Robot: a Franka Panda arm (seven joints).
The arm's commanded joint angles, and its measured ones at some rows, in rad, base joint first. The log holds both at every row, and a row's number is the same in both.
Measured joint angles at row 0:
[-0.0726, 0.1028, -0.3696, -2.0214, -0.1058, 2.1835, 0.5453]
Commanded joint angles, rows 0 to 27:
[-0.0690, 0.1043, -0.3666, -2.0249, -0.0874, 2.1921, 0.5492]
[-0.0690, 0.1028, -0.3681, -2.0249, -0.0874, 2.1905, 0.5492]
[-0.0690, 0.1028, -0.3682, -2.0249, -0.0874, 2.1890, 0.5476]
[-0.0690, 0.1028, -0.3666, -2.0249, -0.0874, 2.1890, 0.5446]
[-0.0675, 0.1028, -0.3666, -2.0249, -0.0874, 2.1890, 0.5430]
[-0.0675, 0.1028, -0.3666, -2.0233, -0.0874, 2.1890, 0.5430]
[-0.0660, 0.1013, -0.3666, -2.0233, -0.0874, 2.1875, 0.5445]
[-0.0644, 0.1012, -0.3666, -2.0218, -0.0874, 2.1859, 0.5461]
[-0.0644, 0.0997, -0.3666, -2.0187, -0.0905, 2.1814, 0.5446]
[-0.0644, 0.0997, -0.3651, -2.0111, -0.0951, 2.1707, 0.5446]
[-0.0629, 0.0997, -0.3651, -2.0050, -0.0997, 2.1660, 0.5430]
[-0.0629, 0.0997, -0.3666, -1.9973, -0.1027, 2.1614, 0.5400]
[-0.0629, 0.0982, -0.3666, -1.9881, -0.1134, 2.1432, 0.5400]
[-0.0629, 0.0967, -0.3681, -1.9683, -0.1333, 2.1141, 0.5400]
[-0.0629, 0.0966, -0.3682, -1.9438, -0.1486, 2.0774, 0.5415]
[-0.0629, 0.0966, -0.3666, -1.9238, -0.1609, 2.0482, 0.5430]
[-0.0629, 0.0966, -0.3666, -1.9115, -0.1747, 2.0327, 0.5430]
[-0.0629, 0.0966, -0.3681, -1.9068, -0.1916, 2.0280, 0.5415]
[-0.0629, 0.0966, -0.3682, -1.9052, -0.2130, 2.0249, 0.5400]
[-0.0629, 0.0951, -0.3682, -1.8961, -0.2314, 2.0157, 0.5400]
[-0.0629, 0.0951, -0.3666, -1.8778, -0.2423, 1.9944, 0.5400]
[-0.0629, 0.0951, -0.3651, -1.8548, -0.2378, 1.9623, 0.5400]
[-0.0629, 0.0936, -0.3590, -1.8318, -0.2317, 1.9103, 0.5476]
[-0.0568, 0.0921, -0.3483, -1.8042, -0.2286, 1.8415, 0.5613]
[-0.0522, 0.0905, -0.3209, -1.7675, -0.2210, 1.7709, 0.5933]
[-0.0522, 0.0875, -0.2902, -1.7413, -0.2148, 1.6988, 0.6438]
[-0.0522, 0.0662, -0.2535, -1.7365, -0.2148, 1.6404, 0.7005]
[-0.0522, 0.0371, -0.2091, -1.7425, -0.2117, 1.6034, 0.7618]
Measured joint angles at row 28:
[-0.0578, 0.0873, -0.3106, -1.7784, -0.2137, 1.7496, 0.6127]
